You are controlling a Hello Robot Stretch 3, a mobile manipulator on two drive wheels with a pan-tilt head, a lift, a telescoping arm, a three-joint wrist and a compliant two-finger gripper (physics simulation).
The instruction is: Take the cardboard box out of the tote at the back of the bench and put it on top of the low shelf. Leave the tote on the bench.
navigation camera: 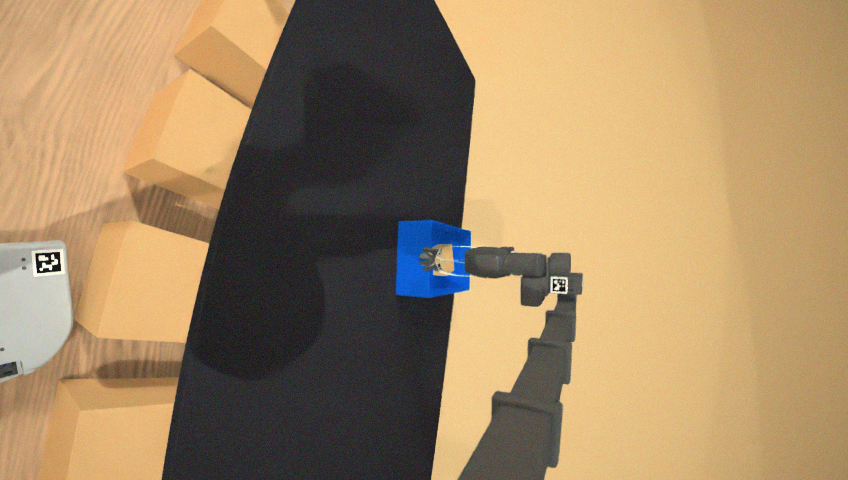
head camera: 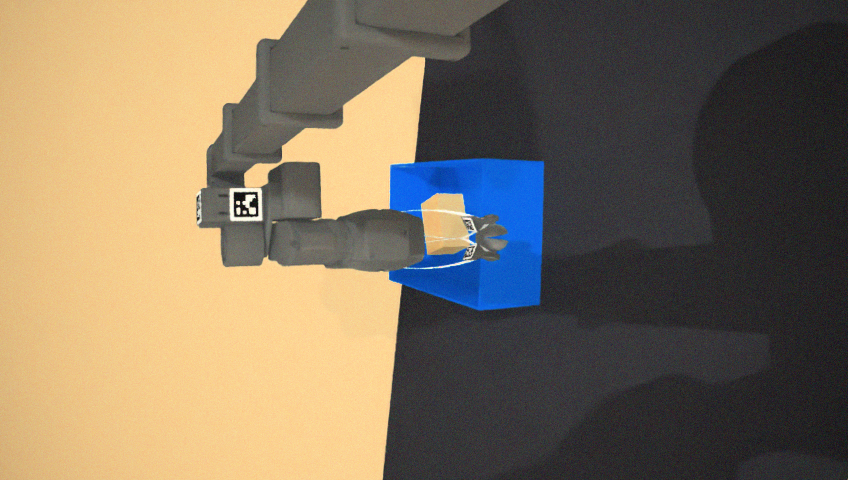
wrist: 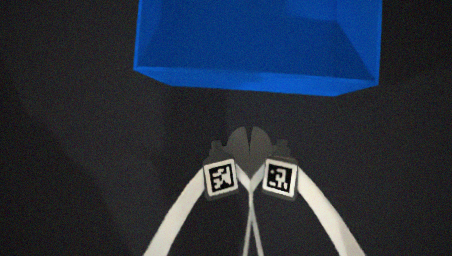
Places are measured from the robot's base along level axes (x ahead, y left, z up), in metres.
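Pixels of known places: gripper, fingertip midpoint: (navigation camera: pixel 420 258) (head camera: pixel 503 237).
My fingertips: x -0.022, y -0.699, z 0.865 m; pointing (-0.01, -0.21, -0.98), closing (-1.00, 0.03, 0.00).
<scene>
For each thing: its top centre in the pictures, then the offset to it from my fingertips. Level surfaces: height alone.
- blue tote, top centre: (head camera: pixel 428 227) (navigation camera: pixel 453 259) dx -0.025, dy -0.204, dz -0.003 m
- black bench, surface height: dz -0.103 m
- cardboard box, top centre: (head camera: pixel 431 224) (navigation camera: pixel 449 259) dx -0.034, dy -0.285, dz -0.050 m
- wooden floor, surface height: dz -0.865 m
The blue tote (head camera: pixel 512 190) (navigation camera: pixel 410 279) (wrist: pixel 250 40) stands on the black bench (head camera: pixel 606 285) (navigation camera: pixel 357 380) (wrist: pixel 75 125), against its wall-side edge. The cardboard box (head camera: pixel 443 223) (navigation camera: pixel 446 268) lies inside the tote, partly hidden by my gripper in the head and navigation views; it does not show in the wrist view. My gripper (head camera: pixel 495 237) (navigation camera: pixel 426 259) (wrist: pixel 248 145) reaches over the tote and points back from the wall side. Its fingertips are together with nothing between them, and they overlap the tote's near part in the head view. I cannot identify the low shelf.
My telescoping arm (head camera: pixel 309 74) (navigation camera: pixel 535 380) and wrist extend past the bench's far edge, over the beige area beyond. Several large beige blocks (navigation camera: pixel 148 279) stand along the near side of the bench on the wooden floor (navigation camera: pixel 65 89). My pale base (navigation camera: pixel 29 315) shows at the left.
</scene>
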